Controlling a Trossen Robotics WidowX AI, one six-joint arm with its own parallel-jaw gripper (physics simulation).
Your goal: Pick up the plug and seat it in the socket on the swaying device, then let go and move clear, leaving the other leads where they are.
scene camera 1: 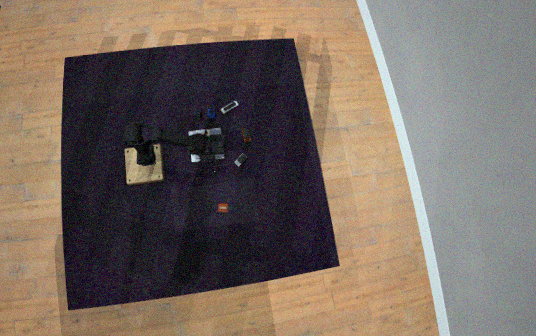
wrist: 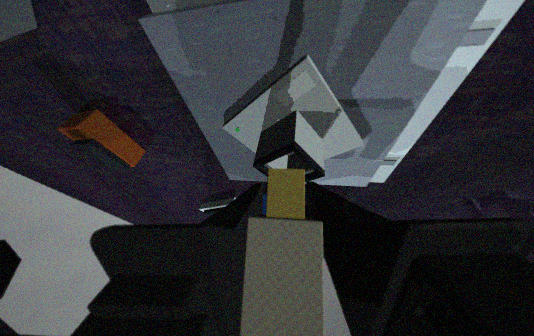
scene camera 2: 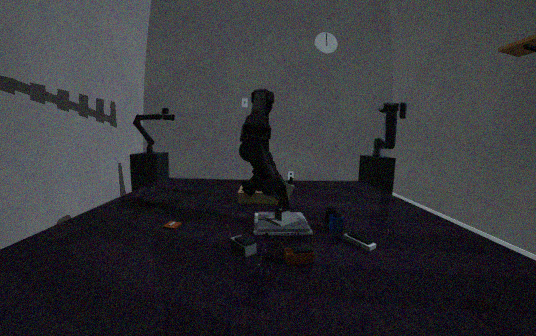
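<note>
My gripper (wrist: 284, 188) (scene camera 2: 283, 204) is shut on the plug, a beige block (wrist: 283, 275) with a yellow tip (wrist: 286, 192) pointing forward. The device (scene camera 1: 194, 158) (scene camera 2: 259, 230) (wrist: 182, 55) is a pale slab below the gripper. On it sits a white square plate (wrist: 242, 125) with a green dot and a dark-walled, hollow socket (wrist: 276, 136). In the wrist view the yellow tip overlaps the near rim of the socket opening; whether it is inside cannot be told. In scene camera 1 the arm hides the plug and socket.
Around the device lie an orange lead (scene camera 1: 247, 139) (scene camera 2: 300, 256) (wrist: 117, 137), a grey one (scene camera 1: 241, 160) (scene camera 2: 245, 246), a white one (scene camera 1: 230, 106) (scene camera 2: 361, 243) and a blue block (scene camera 1: 211, 112) (scene camera 2: 336, 224). An orange tile (scene camera 1: 223, 207) (scene camera 2: 172, 225) lies farther off.
</note>
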